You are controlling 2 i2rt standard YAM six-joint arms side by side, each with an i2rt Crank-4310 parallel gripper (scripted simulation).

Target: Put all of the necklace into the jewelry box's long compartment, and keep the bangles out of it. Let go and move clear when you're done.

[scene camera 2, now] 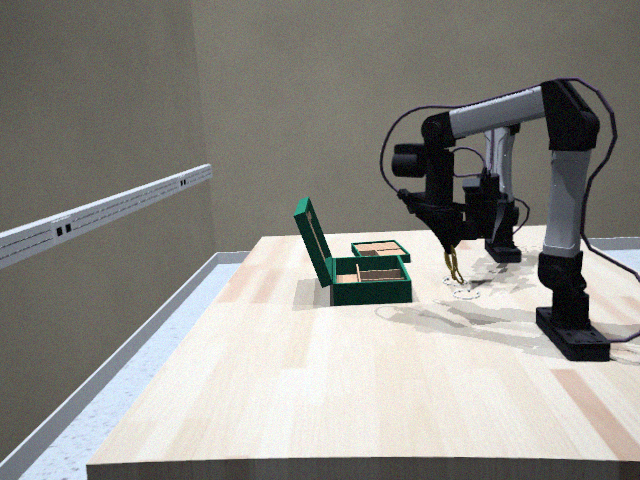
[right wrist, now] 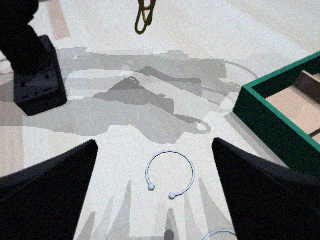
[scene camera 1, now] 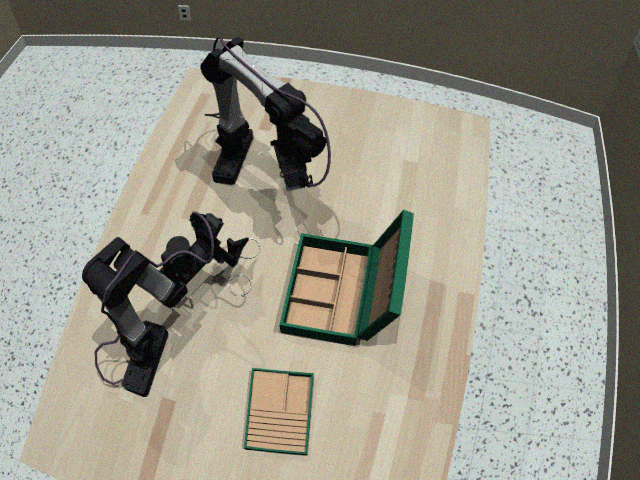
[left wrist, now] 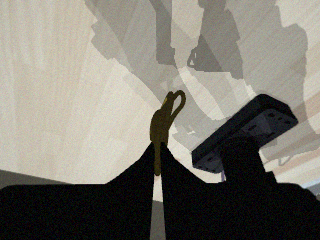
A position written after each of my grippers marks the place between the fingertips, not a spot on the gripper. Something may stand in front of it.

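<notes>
A green jewelry box (scene camera 2: 339, 271) is part of this scene, though in the left wrist view the box is out of frame. I also see a green-rimmed tray (scene camera 1: 271, 391), (scene camera 2: 387, 247); in the right wrist view the tray is out of frame. Then there are my own grippers: my left gripper (scene camera 2: 449, 254), (left wrist: 157, 145), and my right gripper (scene camera 2: 472, 245), (right wrist: 154, 141).
</notes>
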